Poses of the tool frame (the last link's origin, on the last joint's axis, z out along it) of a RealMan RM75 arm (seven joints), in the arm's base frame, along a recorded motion.
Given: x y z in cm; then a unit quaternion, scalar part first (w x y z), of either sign.
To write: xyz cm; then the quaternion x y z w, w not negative. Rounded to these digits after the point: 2 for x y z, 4 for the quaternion.
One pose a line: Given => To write
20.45, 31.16, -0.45, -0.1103, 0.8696, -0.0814, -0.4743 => 20.45, 31.16, -0.45, -0.8696, 0.0814, 0.4743, 0.1103
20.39, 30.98, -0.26, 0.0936, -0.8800, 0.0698, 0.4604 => 20.39, 30.98, -0.26, -0.8800, 0.0698, 0.4604, 0.0936
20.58, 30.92, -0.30, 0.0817, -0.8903, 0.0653, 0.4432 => 20.58, 30.92, -0.30, -0.8903, 0.0653, 0.4432, 0.0817
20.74, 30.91, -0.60, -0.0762, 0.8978, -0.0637, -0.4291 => 20.74, 30.91, -0.60, -0.8978, 0.0637, 0.4291, 0.0762
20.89, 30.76, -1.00, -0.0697, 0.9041, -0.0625, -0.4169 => 20.89, 30.76, -1.00, -0.9041, 0.0625, 0.4169, 0.0697
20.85, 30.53, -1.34, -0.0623, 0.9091, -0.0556, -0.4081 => 20.85, 30.53, -1.34, -0.9091, 0.0556, 0.4081, 0.0623
